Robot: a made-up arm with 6 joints.
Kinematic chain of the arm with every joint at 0, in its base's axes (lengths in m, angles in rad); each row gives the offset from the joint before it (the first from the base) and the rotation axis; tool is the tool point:
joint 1: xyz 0 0 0.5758 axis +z
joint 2: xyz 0 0 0 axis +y
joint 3: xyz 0 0 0.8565 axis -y
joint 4: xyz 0 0 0 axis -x
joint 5: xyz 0.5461 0 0 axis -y
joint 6: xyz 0 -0.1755 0 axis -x
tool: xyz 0 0 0
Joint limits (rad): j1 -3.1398..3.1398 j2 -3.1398..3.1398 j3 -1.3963..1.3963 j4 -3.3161..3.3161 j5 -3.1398..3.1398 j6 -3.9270..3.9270
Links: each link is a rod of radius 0.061 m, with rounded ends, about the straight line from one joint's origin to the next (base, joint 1, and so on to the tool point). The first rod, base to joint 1, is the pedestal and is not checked.
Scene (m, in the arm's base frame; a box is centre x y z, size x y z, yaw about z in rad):
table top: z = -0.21
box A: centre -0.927 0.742 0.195 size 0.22 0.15 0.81 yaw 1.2
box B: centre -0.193 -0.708 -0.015 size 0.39 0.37 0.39 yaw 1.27
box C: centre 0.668 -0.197 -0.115 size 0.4 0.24 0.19 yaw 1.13
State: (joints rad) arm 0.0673 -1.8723 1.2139 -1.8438 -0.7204 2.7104
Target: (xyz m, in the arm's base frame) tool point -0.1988 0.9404 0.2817
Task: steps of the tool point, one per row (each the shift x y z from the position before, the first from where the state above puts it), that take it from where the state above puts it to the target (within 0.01 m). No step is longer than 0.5 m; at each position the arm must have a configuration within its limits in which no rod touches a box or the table.
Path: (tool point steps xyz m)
1: 0.0941 0.3382 0.3161
2: 0.2380 0.2506 0.2788
3: 0.3130 0.1091 0.2242
4: 0.0098 0.1699 -0.1927
5: 0.0514 0.1457 -0.2165
6: 0.0883 0.1081 -0.2351
7: 0.1827 -0.0279 -0.2257
8: 0.1778 -0.1095 -0.1878

